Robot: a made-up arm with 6 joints.
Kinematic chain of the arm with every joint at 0, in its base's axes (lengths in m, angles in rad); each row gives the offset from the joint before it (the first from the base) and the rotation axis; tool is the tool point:
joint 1: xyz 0 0 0.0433 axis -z
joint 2: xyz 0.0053 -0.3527 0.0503 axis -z
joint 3: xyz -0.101 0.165 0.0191 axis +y
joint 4: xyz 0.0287 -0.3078 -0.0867 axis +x
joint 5: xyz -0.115 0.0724 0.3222 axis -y
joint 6: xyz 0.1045 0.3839 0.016 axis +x
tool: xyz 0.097 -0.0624 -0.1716
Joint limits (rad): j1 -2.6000..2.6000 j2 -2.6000..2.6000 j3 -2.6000..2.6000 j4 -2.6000..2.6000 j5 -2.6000..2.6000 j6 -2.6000..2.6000
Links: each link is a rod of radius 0.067 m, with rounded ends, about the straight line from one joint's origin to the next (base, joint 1, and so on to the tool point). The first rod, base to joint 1, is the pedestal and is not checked.
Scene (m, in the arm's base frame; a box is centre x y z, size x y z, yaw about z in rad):
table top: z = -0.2
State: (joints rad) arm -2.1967 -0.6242 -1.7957 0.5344 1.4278 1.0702
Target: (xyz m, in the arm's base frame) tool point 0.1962 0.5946 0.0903
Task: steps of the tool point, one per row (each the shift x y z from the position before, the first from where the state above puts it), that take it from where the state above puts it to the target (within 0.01 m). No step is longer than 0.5 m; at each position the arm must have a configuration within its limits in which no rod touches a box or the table.
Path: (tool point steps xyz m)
1: -0.3153 -0.3467 0.0469
2: -0.4289 -0.0819 0.0420
3: -0.3616 0.1929 0.0276
4: -0.1437 0.3679 0.0060
5: 0.1341 0.3723 -0.0191
6: 0.3572 0.2043 -0.0435

